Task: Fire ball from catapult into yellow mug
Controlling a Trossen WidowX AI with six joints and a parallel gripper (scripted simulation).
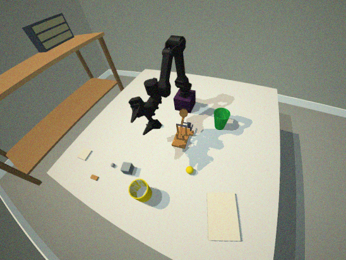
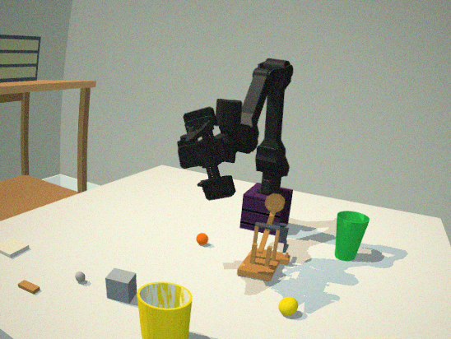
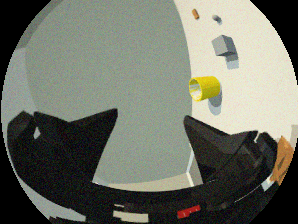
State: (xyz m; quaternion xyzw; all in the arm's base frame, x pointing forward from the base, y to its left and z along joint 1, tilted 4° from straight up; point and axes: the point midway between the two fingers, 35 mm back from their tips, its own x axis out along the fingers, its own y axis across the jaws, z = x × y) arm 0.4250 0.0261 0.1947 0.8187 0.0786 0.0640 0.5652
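Now: gripper tip 24 cm past the wooden catapult, 9 cm to the right of it and 20 cm above it. Round my gripper tip: grey cube 12 cm ahead, 8 cm to the right, 25 cm below; yellow mug 18 cm ahead, 8 cm to the left, 25 cm below; yellow ball 4 cm behind, 22 cm to the left, 25 cm below.
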